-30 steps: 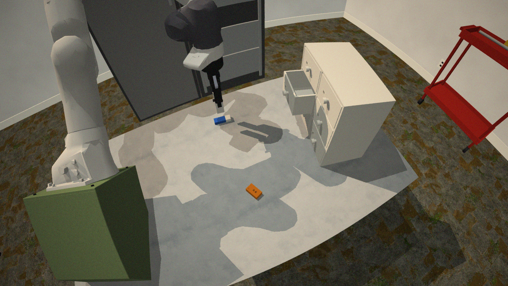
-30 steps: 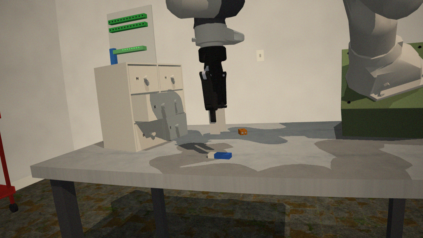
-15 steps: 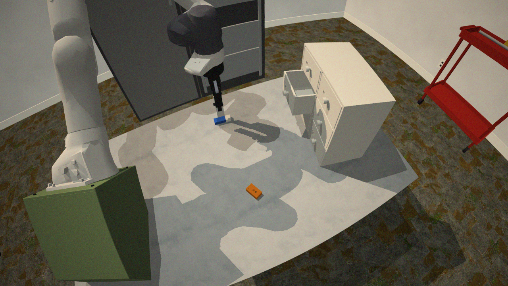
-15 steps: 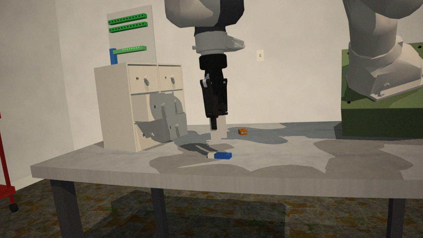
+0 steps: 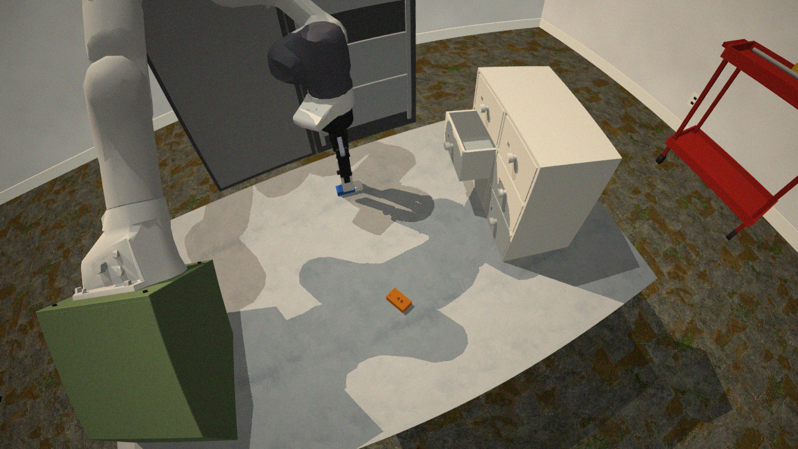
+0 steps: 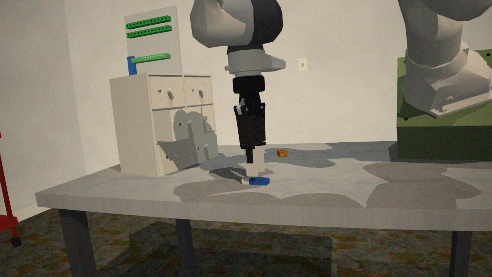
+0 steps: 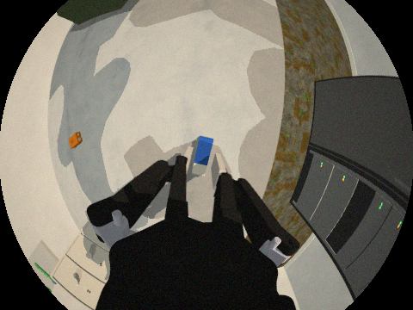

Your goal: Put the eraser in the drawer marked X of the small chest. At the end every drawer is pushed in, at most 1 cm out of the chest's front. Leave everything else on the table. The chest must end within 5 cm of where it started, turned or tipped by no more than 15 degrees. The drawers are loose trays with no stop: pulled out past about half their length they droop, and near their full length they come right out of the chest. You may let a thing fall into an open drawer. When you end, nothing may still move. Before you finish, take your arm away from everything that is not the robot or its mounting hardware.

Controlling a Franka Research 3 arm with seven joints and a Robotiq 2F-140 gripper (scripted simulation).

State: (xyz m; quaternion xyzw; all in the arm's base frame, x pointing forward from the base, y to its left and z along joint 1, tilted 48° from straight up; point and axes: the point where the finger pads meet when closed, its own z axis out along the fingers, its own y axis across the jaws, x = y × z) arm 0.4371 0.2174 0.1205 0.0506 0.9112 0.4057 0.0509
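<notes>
The eraser lies 5 cm below my hand and 1 cm ahead of it. From my hand the other things lie so: drawer marked X 31 cm ahead, 9 cm to the right, 7 cm above; then small orange block 32 cm to the right, 5 cm below, 2 cm ahead.
</notes>
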